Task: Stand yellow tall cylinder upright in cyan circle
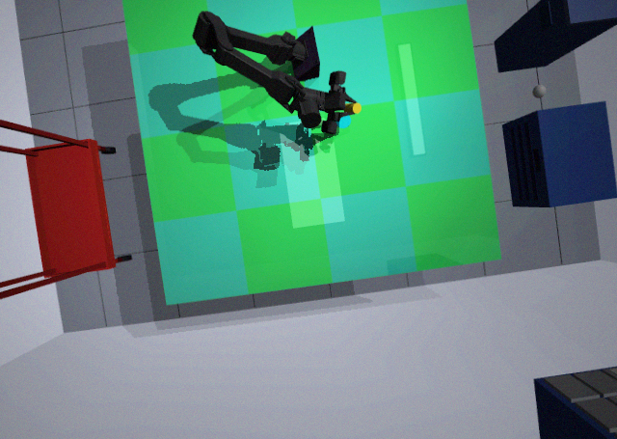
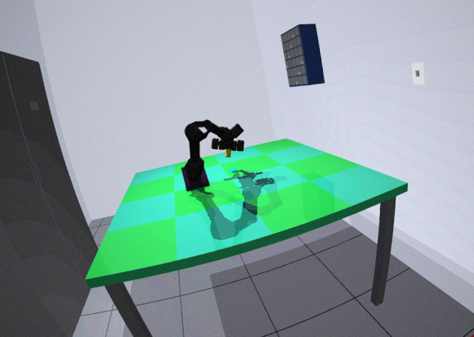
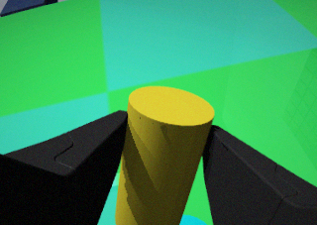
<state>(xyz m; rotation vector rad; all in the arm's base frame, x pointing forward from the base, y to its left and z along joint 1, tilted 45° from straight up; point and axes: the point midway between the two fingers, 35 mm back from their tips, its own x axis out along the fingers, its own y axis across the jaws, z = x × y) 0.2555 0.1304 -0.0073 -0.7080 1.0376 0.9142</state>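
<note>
The cyan circle lies 14 cm below my gripper tip, 3 cm to the right of it and 1 cm behind it. Also, from my gripper tip: yellow tall cylinder: 2 cm below, 1 cm to the right, 1 cm behind.
</note>
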